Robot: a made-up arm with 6 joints. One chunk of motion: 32 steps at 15 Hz.
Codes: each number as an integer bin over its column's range. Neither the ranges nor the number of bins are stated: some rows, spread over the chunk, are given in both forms.
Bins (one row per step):
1: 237 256 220 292 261 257
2: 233 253 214 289 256 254
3: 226 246 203 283 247 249
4: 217 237 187 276 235 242
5: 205 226 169 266 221 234
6: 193 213 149 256 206 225
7: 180 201 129 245 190 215
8: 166 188 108 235 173 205
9: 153 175 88 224 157 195
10: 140 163 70 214 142 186
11: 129 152 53 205 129 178
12: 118 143 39 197 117 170
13: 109 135 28 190 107 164
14: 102 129 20 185 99 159
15: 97 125 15 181 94 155
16: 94 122 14 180 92 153
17: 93 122 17 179 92 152
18: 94 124 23 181 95 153
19: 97 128 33 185 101 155
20: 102 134 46 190 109 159
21: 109 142 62 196 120 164
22: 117 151 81 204 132 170
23: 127 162 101 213 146 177
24: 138 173 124 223 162 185
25: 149 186 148 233 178 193
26: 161 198 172 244 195 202
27: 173 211 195 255 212 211
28: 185 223 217 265 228 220
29: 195 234 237 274 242 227
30: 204 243 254 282 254 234
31: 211 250 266 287 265 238
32: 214 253 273 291 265 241
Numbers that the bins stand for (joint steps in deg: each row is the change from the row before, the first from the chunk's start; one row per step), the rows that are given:
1: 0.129 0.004 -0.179 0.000 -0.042 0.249
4: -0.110 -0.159 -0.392 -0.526 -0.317 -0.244
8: -0.718 -0.581 -0.903 -1.874 -0.972 -1.460
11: -1.160 -0.891 -1.258 -2.860 -1.437 -2.348
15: -1.542 -1.124 -1.503 -3.649 -1.807 -3.104
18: -1.578 -1.132 -1.451 -3.649 -1.796 -3.170
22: -1.303 -0.900 -1.077 -2.893 -1.405 -2.611
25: -0.921 -0.598 -0.644 -1.940 -0.919 -1.855
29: -0.372 -0.185 -0.069 -0.592 -0.243 -0.737
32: -0.145 -0.022 0.163 -0.033 0.000 -0.277
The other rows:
2: 0.081 -0.022 -0.218 -0.099 -0.095 0.151
3: -0.002 -0.082 -0.289 -0.296 -0.190 -0.014
5: -0.253 -0.254 -0.509 -0.855 -0.465 -0.507
6: -0.396 -0.366 -0.638 -1.184 -0.623 -0.803
7: -0.551 -0.469 -0.767 -1.545 -0.792 -1.132
9: -0.874 -0.693 -1.032 -2.236 -1.141 -1.789
10: -1.029 -0.796 -1.148 -2.564 -1.299 -2.085
12: -1.291 -0.969 -1.348 -3.123 -1.564 -2.611
13: -1.399 -1.038 -1.419 -3.353 -1.669 -2.808
14: -1.482 -1.089 -1.471 -3.518 -1.754 -2.973
16: -1.578 -1.150 -1.510 -3.682 -1.828 -3.170
17: -1.590 -1.150 -1.490 -3.715 -1.828 -3.203
19: -1.542 -1.098 -1.387 -3.518 -1.733 -3.104
20: -1.482 -1.046 -1.303 -3.353 -1.648 -2.973
21: -1.399 -0.977 -1.200 -3.156 -1.532 -2.808
23: -1.184 -0.805 -0.948 -2.597 -1.257 -2.381
24: -1.053 -0.710 -0.799 -2.268 -1.088 -2.118
26: -0.778 -0.495 -0.489 -1.578 -0.739 -1.559
27: -0.635 -0.383 -0.341 -1.216 -0.560 -1.263
28: -0.492 -0.280 -0.199 -0.888 -0.391 -0.967
30: -0.265 -0.108 0.040 -0.329 -0.116 -0.507
31: -0.181 -0.047 0.118 -0.164 0.000 -0.375

